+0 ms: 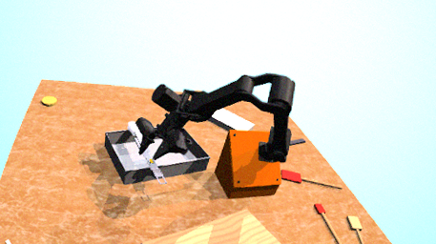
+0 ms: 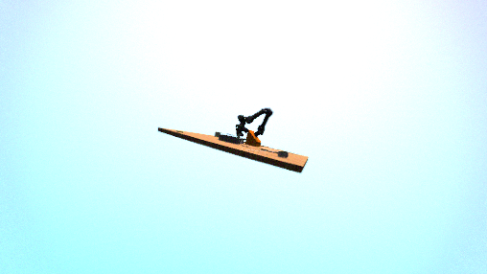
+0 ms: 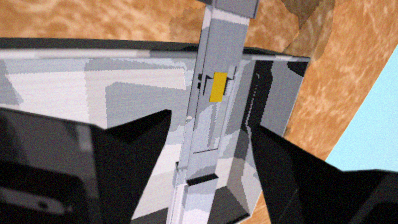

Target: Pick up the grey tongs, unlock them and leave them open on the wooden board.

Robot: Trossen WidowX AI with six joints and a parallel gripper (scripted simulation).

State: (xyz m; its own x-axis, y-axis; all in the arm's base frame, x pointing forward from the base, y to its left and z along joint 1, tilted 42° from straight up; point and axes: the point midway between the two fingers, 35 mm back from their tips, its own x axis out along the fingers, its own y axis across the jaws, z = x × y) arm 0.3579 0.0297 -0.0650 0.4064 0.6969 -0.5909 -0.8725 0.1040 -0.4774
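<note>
The yellow lock piece lies 10 mm behind my gripper tip and 20 mm to the left of it. The rest, counted from my gripper tip: grey roasting tin (40 mm behind, 80 mm to the right, 30 mm below); white block (400 mm behind, 360 mm to the right, 50 mm below); wooden board (170 mm behind, 340 mm to the left, 50 mm below).
</note>
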